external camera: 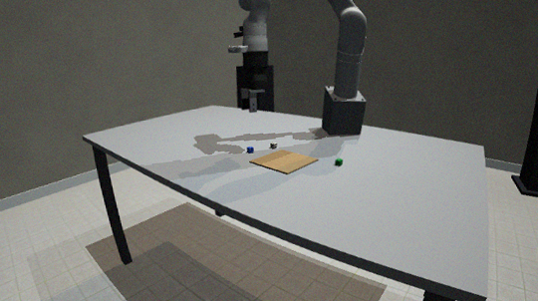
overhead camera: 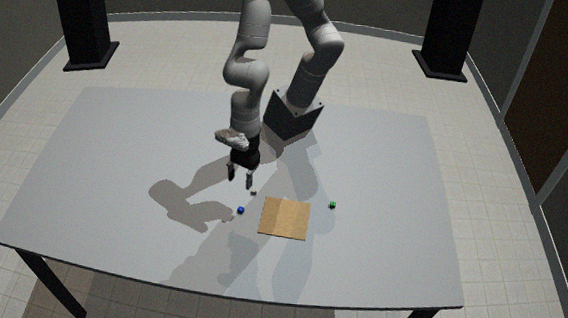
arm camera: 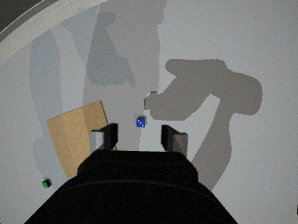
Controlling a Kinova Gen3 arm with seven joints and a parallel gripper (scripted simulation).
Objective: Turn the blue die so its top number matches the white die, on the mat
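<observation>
The blue die lies 14 cm below my hand. From my hand the other things lie so: white die (14 cm below, 8 cm behind, 4 cm to the left); green die (28 cm to the left, 14 cm below, 2 cm behind); tan mat (15 cm below, 13 cm to the left, 2 cm ahead).
</observation>
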